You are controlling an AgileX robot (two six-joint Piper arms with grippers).
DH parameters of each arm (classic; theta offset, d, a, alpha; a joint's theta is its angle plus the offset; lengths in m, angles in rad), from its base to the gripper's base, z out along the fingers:
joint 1: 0 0.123 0 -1.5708
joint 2: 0.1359 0 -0.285 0
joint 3: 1.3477 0 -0.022 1.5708
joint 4: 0 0.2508 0 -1.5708
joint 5: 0 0 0.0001 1.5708
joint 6: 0 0.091 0 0
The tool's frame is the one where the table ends.
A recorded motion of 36 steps. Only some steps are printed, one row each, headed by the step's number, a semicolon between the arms.
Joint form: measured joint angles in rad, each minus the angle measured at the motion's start. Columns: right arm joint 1, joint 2, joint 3, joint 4, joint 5, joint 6; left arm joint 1, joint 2, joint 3, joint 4, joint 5, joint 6.
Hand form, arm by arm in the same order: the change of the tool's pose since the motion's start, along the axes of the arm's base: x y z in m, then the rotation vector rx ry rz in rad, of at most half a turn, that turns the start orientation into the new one. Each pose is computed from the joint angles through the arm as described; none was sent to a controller.
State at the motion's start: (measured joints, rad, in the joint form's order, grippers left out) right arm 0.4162 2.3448 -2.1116 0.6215 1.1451 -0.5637; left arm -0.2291 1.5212 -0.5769 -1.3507 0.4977 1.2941
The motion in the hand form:
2: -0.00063 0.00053 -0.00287 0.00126 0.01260 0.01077; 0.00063 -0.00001 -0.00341 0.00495 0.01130 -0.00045
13: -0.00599 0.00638 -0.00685 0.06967 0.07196 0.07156; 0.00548 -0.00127 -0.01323 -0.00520 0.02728 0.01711
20: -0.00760 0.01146 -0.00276 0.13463 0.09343 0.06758; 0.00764 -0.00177 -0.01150 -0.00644 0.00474 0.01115
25: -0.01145 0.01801 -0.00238 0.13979 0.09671 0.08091; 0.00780 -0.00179 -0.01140 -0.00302 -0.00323 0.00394
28: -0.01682 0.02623 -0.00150 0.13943 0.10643 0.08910; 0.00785 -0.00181 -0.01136 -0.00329 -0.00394 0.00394
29: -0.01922 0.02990 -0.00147 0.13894 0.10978 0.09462; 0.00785 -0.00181 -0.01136 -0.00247 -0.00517 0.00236
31: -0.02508 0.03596 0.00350 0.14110 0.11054 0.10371; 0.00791 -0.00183 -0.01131 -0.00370 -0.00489 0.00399
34: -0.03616 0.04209 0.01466 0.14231 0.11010 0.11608; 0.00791 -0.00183 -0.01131 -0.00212 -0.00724 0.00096
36: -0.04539 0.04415 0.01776 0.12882 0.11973 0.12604; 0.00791 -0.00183 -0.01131 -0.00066 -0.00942 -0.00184
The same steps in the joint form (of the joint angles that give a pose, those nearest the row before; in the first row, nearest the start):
2: 0.0000 0.0060 0.0000 0.0075 0.0108 -0.0071; 0.0000 0.0135 0.0000 0.0000 -0.0017 0.0021
13: 0.0000 0.0226 0.0000 0.1042 0.0649 -0.0619; 0.0000 0.0616 -0.0016 -0.0830 -0.0082 0.0712
20: 0.0019 0.0226 0.0000 0.1749 0.0649 -0.0681; 0.0000 0.0616 -0.0068 -0.1076 -0.0099 0.1071
25: 0.0162 0.0226 0.0000 0.1812 0.0649 -0.0681; 0.0000 0.0616 -0.0068 -0.1119 -0.0104 0.1219
28: 0.0356 0.0209 0.0000 0.1812 0.0649 -0.0531; 0.0000 0.0616 -0.0069 -0.1134 -0.0104 0.1235
29: 0.0443 0.0208 -0.0001 0.1812 0.0649 -0.0488; 0.0000 0.0616 -0.0069 -0.1134 -0.0104 0.1257
31: 0.0604 0.0083 0.0047 0.1812 0.0649 -0.0387; 0.0000 0.0616 -0.0068 -0.1155 -0.0104 0.1258
34: 0.0820 -0.0283 0.0299 0.1788 0.0649 -0.0247; 0.0000 0.0616 -0.0068 -0.1155 -0.0104 0.1299
36: 0.0959 -0.0574 0.0687 0.1695 0.0649 -0.0190; 0.0000 0.0616 -0.0068 -0.1155 -0.0104 0.1338

